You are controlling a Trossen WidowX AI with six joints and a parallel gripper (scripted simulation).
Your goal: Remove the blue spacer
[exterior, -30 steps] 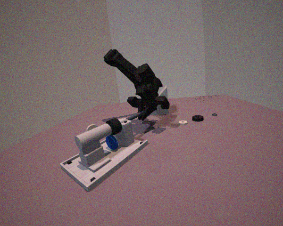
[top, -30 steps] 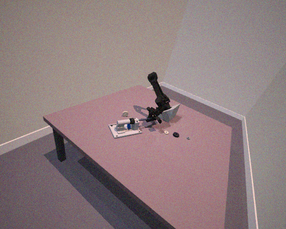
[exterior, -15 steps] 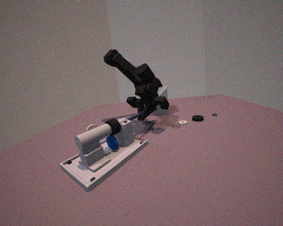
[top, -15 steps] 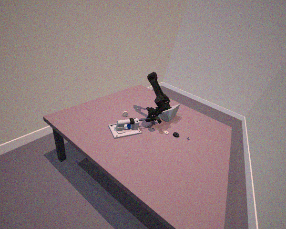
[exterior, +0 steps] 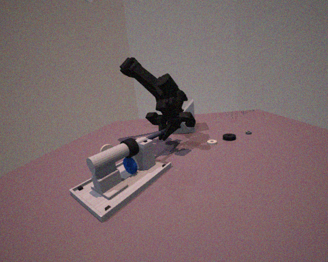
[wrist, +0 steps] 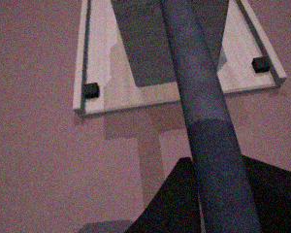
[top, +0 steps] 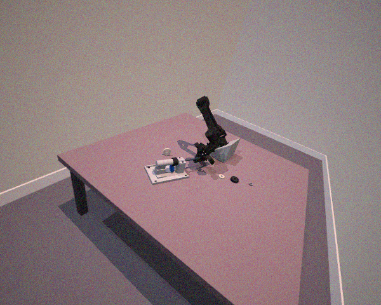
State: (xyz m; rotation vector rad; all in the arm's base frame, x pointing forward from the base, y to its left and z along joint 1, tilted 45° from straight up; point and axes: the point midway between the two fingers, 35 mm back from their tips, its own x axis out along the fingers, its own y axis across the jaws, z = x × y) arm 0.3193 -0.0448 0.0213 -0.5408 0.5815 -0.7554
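Right now the dark shaft is 50 mm ahead of my gripper tip, 30 mm to the right of it and 30 mm above it. From my gripper tip the other things lie so: grey ring 360 mm to the left, 160 mm behind, 50 mm below; then black spacer 120 mm ahead, 60 mm to the right, 20 mm above; then blue spacer 130 mm ahead, 70 mm to the right, 20 mm below.
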